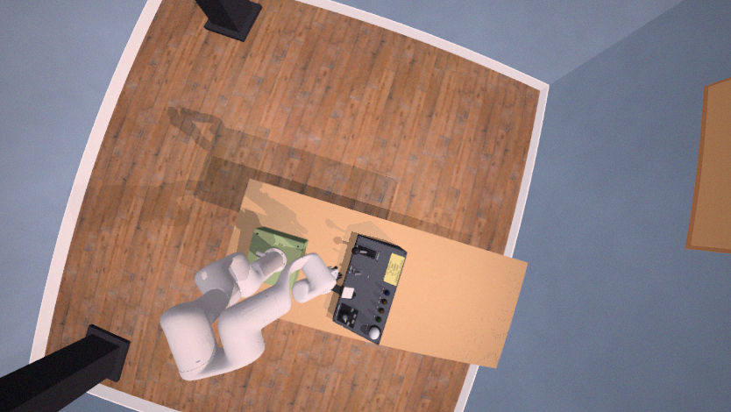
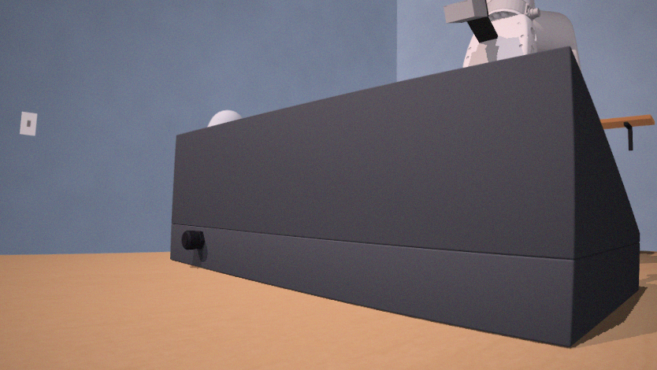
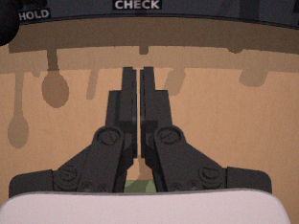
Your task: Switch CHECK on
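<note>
The check toggle lies 12 cm below my hand, 11 cm ahead of it and 1 cm to the left of it. From my hand the other things lie so: dark grey console: 15 cm ahead, 14 cm below, 6 cm to the right; mode knob: 11 cm to the right, 11 cm below, 11 cm ahead; black lever: 13 cm to the left, 10 cm below, 8 cm ahead.
</note>
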